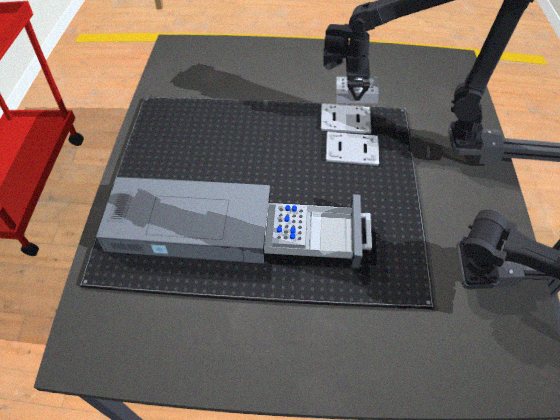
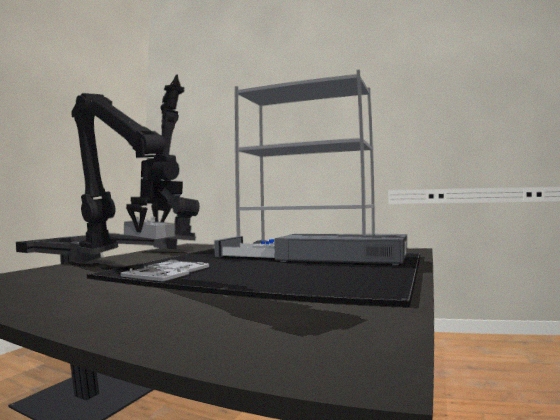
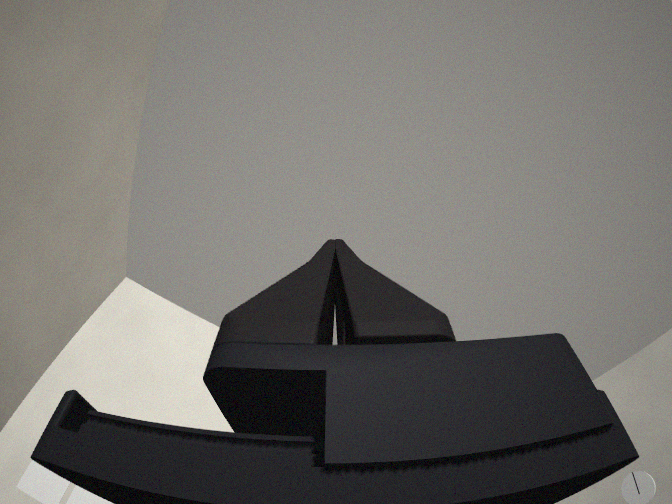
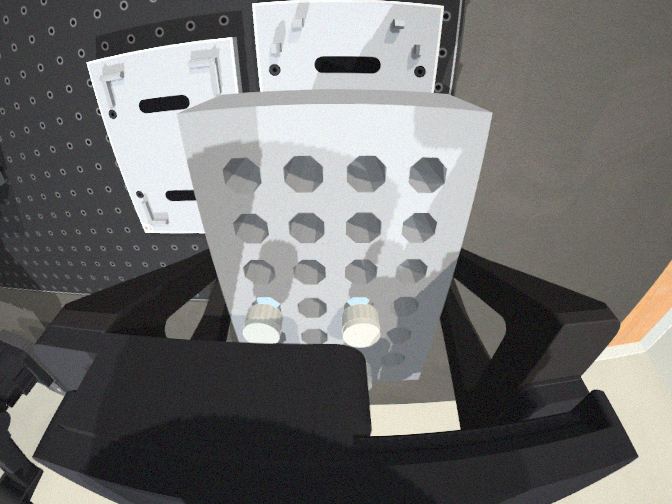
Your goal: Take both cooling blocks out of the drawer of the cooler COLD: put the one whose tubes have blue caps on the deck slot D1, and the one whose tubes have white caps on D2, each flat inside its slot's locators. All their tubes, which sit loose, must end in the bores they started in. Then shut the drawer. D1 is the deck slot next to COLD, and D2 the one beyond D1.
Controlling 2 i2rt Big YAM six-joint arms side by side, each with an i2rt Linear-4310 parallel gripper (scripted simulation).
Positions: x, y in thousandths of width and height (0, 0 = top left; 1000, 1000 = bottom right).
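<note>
A cooler COLD (image 1: 383, 527) stands in the scene, and image 2 has a view of the cooler COLD (image 2: 610, 592) too, while in image 3 the cooler COLD is out of frame. There is also a slot D1 (image 4: 222, 293). The robot's left gripper (image 3: 498, 499) is visible, and so is its right gripper (image 2: 267, 551), with a further view of the right gripper (image 4: 499, 499).
</note>
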